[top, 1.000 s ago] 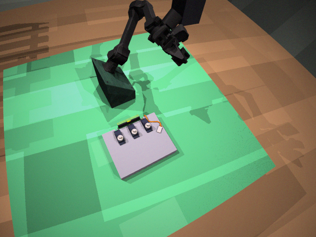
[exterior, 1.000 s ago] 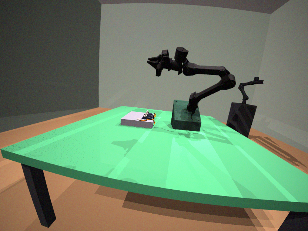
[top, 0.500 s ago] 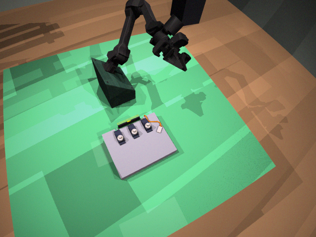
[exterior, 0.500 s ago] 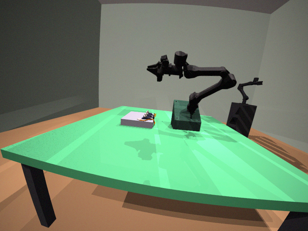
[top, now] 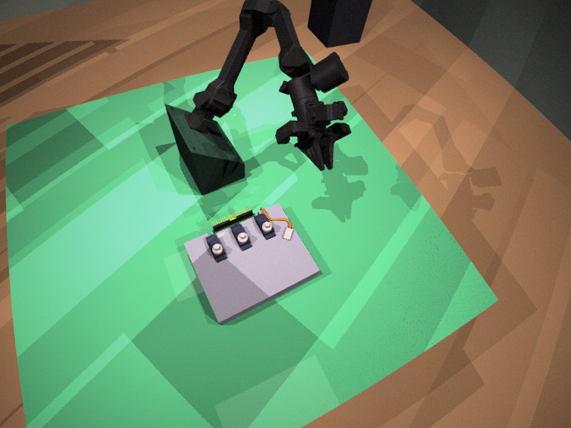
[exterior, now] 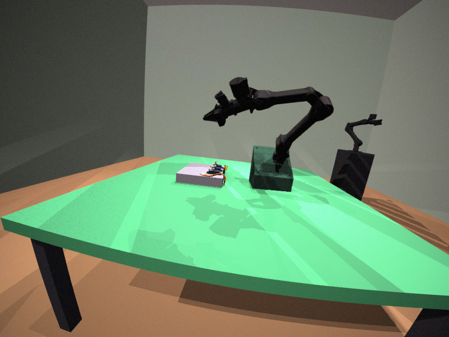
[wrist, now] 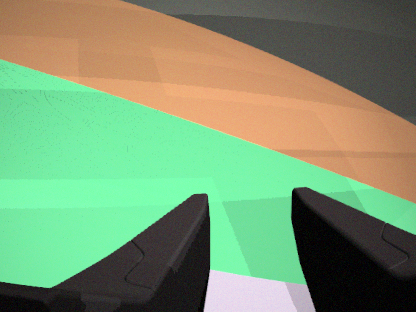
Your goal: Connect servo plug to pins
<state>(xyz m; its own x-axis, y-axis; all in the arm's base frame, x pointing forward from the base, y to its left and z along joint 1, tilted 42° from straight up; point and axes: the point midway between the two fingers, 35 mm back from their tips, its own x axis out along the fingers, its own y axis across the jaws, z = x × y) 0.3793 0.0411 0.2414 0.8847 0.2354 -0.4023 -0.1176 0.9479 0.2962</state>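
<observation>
Now: gripper tip 100 mm past the yellow band, 190 mm to the left of it and 250 mm above it. The rest, counted from my gripper tip: grey printed holder: 60 mm ahead, 180 mm to the right, 300 mm below; black pin header: 100 mm behind, 190 mm to the right, 270 mm below.
</observation>
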